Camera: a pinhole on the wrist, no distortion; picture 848 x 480 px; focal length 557.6 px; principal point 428.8 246.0 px. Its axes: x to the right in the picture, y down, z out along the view. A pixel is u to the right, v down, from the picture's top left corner.
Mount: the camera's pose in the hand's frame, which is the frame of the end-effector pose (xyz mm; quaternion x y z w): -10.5 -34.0 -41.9 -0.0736 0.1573 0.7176 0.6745
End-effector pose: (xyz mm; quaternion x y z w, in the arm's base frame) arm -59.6 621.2 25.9 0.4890 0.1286 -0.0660 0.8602
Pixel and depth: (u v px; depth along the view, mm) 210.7 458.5 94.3
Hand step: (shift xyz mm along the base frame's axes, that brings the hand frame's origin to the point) -31.4 -74.8 7.6
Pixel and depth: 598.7 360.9 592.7
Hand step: 72.5 -240.7 522.2
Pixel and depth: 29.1 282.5 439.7
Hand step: 60.4 -504.9 66.1
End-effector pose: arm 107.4 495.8 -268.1 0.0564 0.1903 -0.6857 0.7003
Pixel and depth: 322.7 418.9 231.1
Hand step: 34.9 -17.4 201.7
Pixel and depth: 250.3 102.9 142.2
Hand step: -10.1 -77.8 83.6
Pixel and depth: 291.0 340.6 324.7
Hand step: 49.8 -78.2 281.9
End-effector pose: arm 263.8 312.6 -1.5 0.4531 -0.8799 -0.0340 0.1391
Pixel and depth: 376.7 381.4 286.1
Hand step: -65.9 39.7 -238.5
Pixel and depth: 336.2 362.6 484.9
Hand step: -129.6 38.2 -436.9
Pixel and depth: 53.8 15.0 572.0
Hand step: -176.9 -412.3 -533.7
